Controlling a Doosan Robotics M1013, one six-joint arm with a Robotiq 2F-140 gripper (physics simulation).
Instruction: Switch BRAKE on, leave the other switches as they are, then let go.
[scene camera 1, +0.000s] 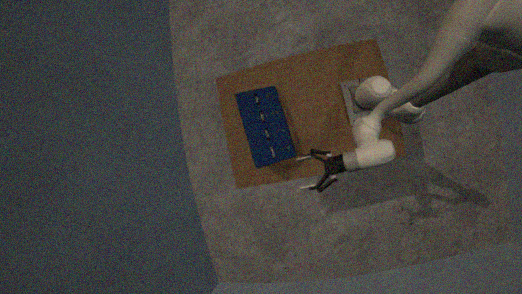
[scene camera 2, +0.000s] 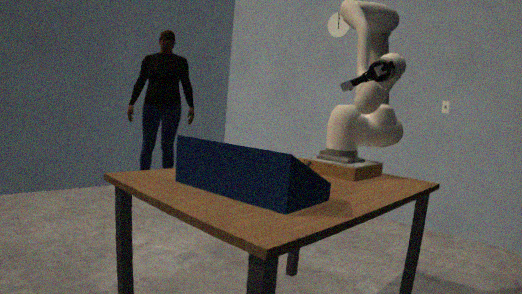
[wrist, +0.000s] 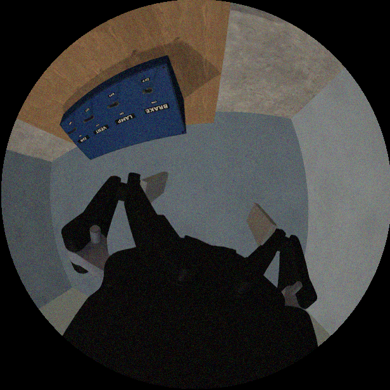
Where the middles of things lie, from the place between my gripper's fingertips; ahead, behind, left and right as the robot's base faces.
Now: hand 33 cm above the blue sloped switch panel (scene camera 2: 276, 181), 29 cm to the left of it and 19 cm short of it.
